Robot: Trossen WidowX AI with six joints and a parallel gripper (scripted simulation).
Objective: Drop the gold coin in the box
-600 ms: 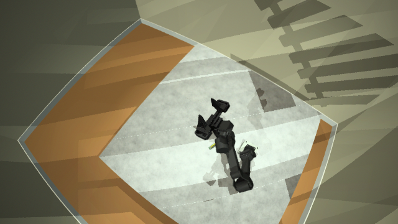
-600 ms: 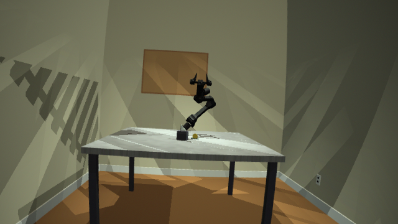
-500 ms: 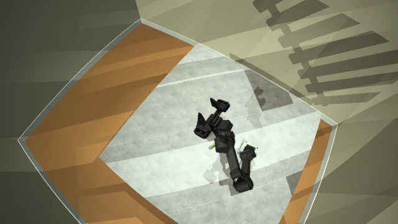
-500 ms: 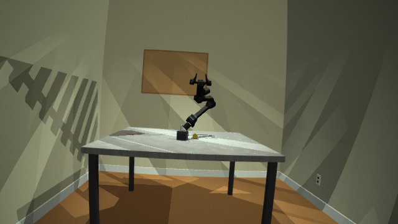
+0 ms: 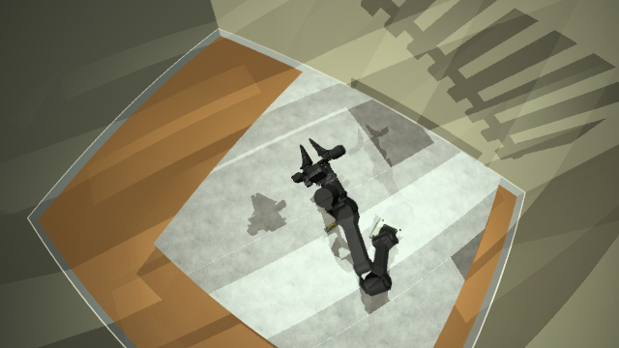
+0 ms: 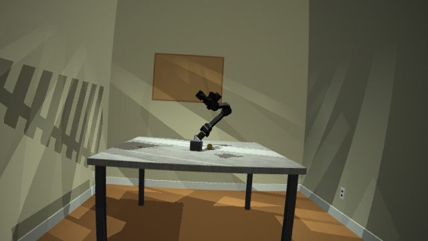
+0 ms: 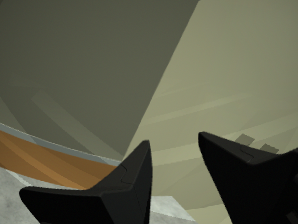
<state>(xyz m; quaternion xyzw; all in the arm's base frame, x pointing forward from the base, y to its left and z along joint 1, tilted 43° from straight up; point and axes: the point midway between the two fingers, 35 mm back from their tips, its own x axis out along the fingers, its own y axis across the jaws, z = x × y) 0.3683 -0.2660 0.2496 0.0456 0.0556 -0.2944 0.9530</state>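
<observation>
The gold coin lies 19 cm behind my gripper tip, 11 cm to the left of it and 39 cm below it.
</observation>
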